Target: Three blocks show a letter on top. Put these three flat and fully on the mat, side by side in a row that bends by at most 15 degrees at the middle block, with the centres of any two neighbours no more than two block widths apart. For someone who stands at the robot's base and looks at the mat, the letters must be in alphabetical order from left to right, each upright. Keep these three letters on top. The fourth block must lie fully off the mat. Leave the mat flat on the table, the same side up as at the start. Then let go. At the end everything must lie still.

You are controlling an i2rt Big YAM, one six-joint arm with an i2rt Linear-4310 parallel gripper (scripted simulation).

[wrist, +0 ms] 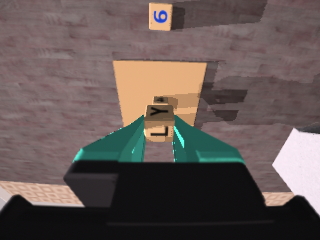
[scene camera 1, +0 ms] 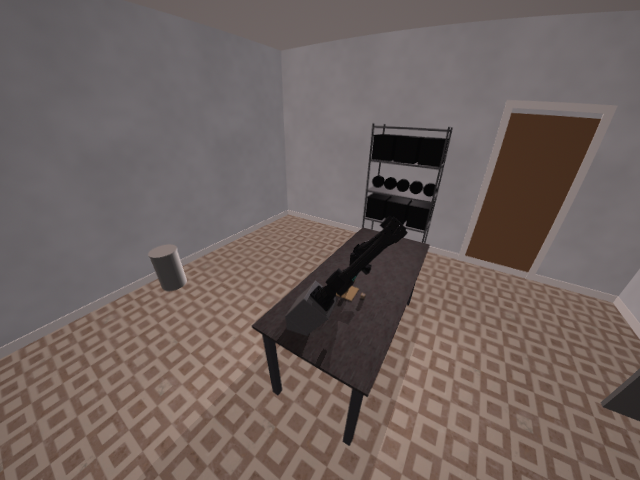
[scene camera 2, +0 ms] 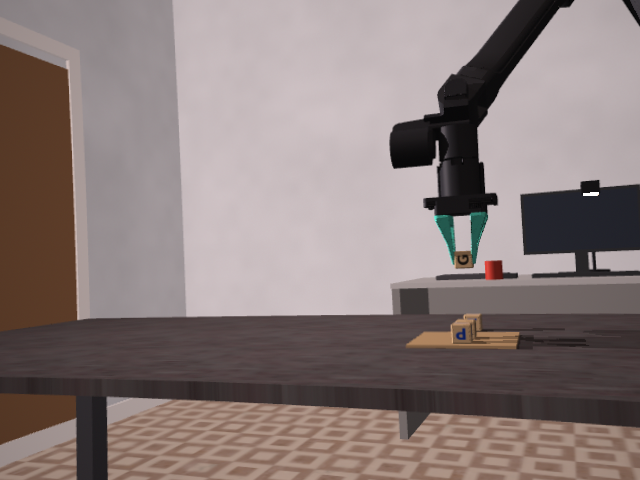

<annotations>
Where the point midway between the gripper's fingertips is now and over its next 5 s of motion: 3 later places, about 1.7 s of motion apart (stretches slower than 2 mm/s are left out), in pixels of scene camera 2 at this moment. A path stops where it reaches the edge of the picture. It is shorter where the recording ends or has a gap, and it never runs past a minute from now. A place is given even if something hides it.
My gripper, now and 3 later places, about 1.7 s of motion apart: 464, 264; 467, 329; 465, 301; 465, 253
</annotations>
